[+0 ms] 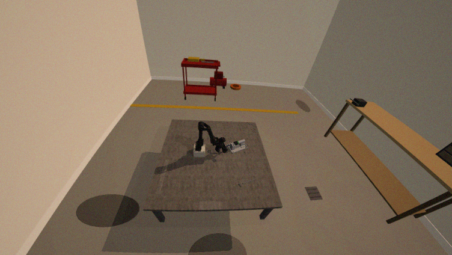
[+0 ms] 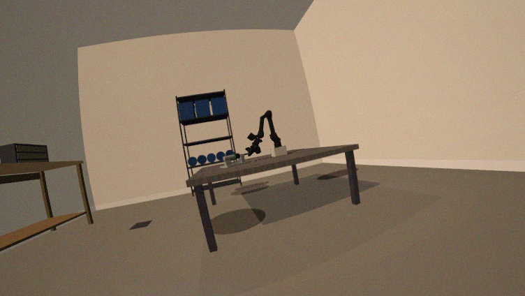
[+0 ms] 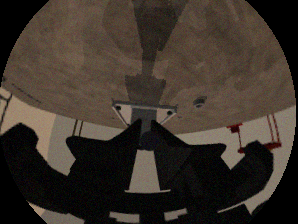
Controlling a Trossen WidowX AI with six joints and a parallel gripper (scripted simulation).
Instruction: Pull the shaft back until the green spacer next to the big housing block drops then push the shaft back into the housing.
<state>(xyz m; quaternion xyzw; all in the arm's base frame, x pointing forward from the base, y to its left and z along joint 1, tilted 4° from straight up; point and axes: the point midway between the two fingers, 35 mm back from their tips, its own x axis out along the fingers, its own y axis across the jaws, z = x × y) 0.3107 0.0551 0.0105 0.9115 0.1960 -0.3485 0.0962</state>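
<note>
My gripper tip is now 60 mm short of the shaft, 30 mm to the right of it and 20 mm below it. The rest, counted from my gripper tip: small grey object (30 mm behind, 110 mm to the left, 50 mm below); green spacer (150 mm ahead, 70 mm to the left, 20 mm above).
</note>
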